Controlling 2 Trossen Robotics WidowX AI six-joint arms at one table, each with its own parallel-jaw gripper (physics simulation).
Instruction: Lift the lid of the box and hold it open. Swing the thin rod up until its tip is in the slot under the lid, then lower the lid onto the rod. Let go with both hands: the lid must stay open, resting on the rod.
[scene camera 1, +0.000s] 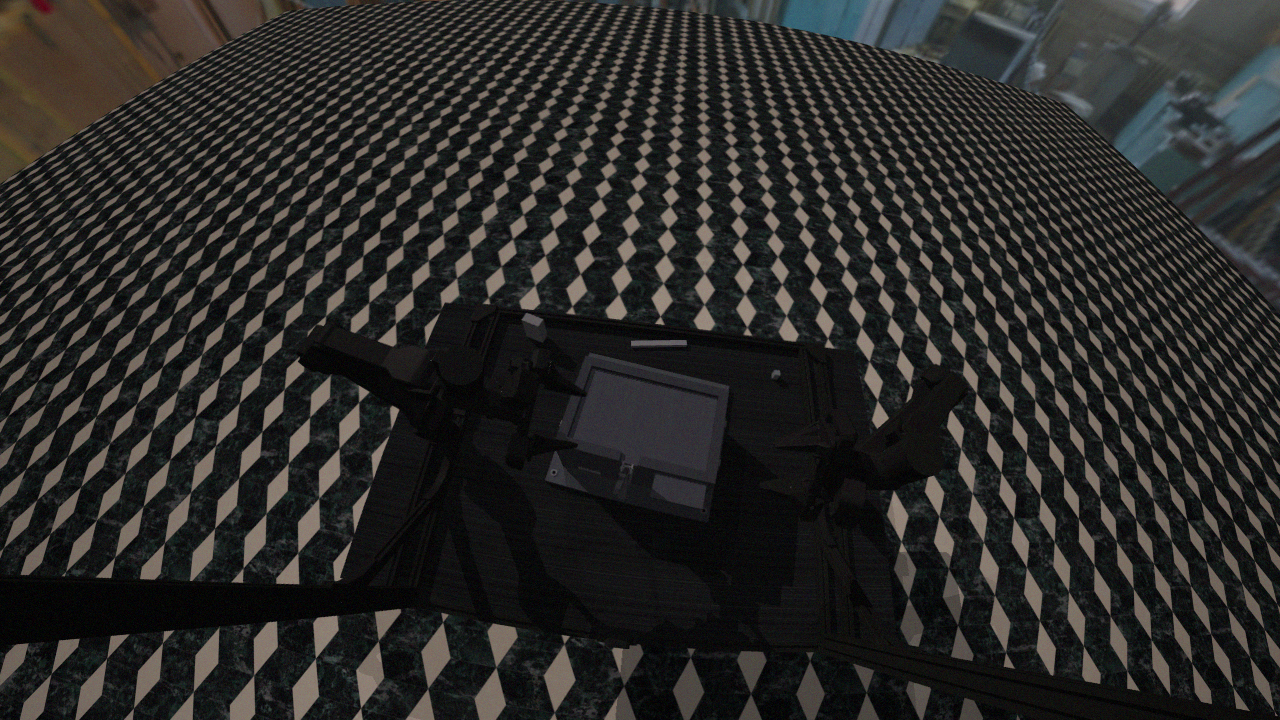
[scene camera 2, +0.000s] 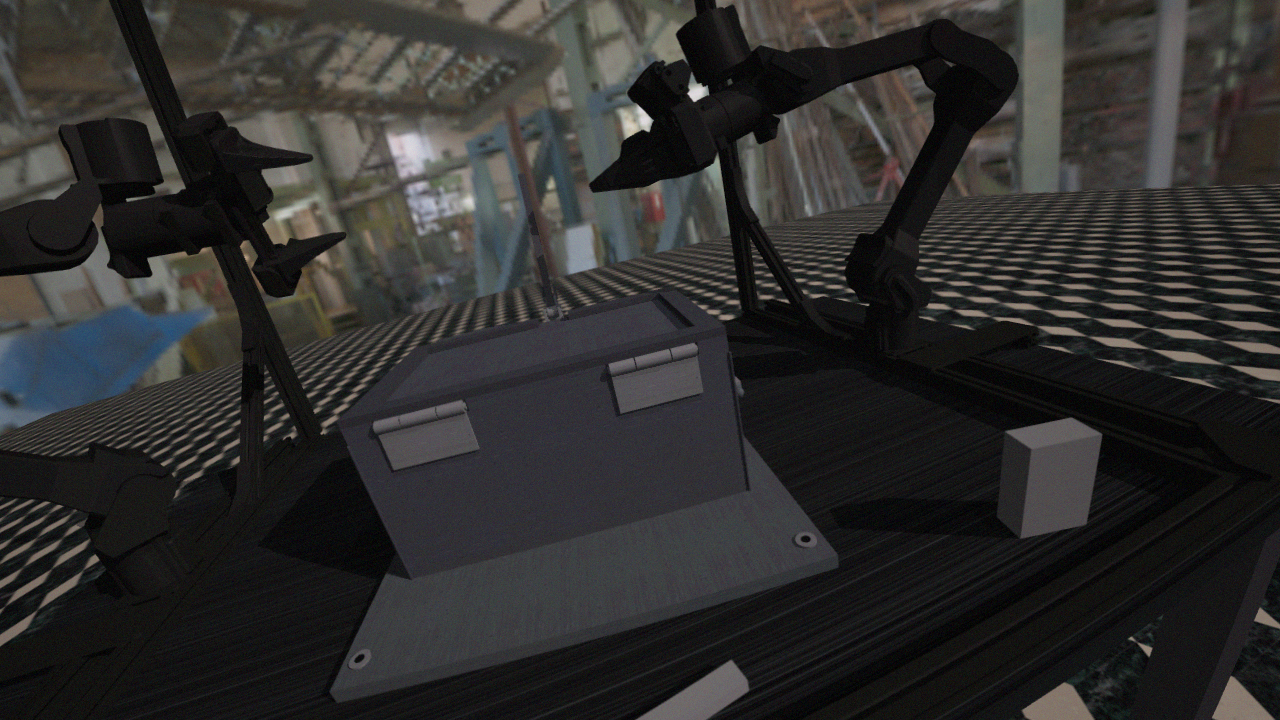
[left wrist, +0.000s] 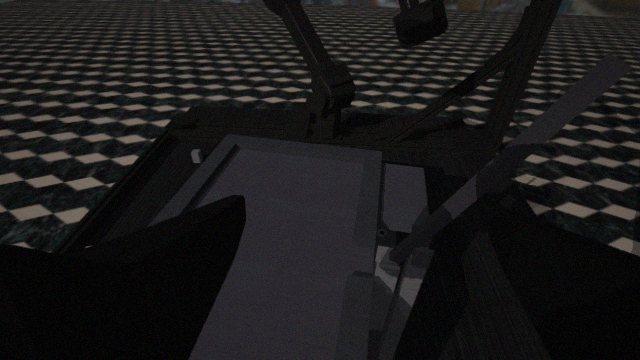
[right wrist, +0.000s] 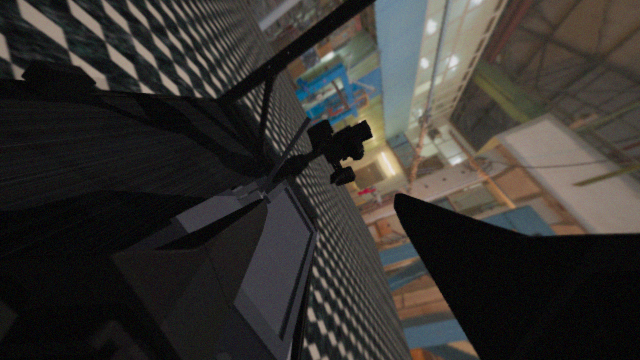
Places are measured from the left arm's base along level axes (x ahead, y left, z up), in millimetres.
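Pixels of known places: left gripper, between the fingertips: (scene camera 1: 582, 419) (scene camera 2: 598, 185) (left wrist: 366, 214) (right wrist: 324, 168); right gripper, between the fingertips: (scene camera 1: 766, 466) (scene camera 2: 329, 198) (right wrist: 330, 202); left arm's base, origin of its link: (scene camera 1: 445, 432) (scene camera 2: 893, 345) (right wrist: 279, 173); right arm's base, origin of its link: (scene camera 2: 166, 578) (left wrist: 327, 132).
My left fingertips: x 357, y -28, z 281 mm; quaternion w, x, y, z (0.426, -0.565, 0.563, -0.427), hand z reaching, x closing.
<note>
Ahead of a thing's pixels: the offset from my left fingertips to its top centre. "pt": to the spot under its first point. Level surfaces: height alone.
The dark grey box (scene camera 1: 647, 422) (scene camera 2: 552, 457) stands on its grey base plate {pt dy +247, dx +117, dz -288 mm} (scene camera 2: 602, 593) with its lid {dy +71, dx +105, dz -136 mm} (scene camera 2: 552, 336) (left wrist: 293, 214) (right wrist: 277, 257) down flat. A thin grey rod (left wrist: 422, 233) lies low beside the box's front side. My left gripper (scene camera 1: 566, 417) (scene camera 2: 616, 175) is open and empty and hangs above the lid's end. My right gripper (scene camera 2: 297, 207) is open and empty. It is off to the other side of the box, clear of it. One black finger (right wrist: 447, 264) shows in the right wrist view.
The box stands on a dark mat {dz -300 mm} (scene camera 1: 602, 572) on a checkered floor. A small white cube (scene camera 1: 533, 327) (left wrist: 196, 156) and a white strip {dy +354, dx +127, dz -290 mm} (scene camera 1: 659, 343) (scene camera 2: 702, 693) lie on the mat behind the box. A black stand (scene camera 2: 745, 236) rises beside the left arm.
</note>
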